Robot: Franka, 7 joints.
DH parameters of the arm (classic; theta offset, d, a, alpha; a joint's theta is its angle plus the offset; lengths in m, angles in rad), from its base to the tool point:
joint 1: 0 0.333 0 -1.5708
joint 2: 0 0 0 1.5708
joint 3: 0 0.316 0.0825 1.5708
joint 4: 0 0 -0.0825 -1.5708
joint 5: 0 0.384 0 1.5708
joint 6: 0 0 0.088 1.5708
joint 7: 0 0.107 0 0
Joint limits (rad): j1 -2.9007..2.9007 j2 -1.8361..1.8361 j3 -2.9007..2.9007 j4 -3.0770..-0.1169 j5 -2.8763..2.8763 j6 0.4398..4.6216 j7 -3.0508..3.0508
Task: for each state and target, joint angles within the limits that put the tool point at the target. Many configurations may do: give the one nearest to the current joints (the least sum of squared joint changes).
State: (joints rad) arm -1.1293 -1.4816 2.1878 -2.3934 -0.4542 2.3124 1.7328
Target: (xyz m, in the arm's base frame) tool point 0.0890 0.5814 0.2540
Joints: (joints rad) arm -0.4720 -1.1723 1.8415 -2.0334 -0.4702 2.2942 1.7328
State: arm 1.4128 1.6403 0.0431 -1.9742 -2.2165 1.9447 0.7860
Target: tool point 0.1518 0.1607 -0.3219
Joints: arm 1.3389 1.8006 -0.0959 -1.7754 -2.2384 1.9403 0.7860
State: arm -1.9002 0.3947 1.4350 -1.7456 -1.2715 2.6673 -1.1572
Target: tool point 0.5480 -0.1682 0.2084
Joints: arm -1.4165 0.9065 1.0930 -2.1137 -1.2737 2.5505 -1.1572
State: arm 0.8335 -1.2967 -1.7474 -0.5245 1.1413 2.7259 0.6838
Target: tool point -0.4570 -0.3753 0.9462
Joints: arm 0.4916 -0.7124 -1.6941 -0.2484 1.1086 2.6456 0.6838
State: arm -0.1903 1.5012 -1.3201 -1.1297 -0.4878 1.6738 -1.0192
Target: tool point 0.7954 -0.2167 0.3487
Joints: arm 0.1927 1.4587 -1.3062 -0.6578 -0.5254 1.9956 -1.0192
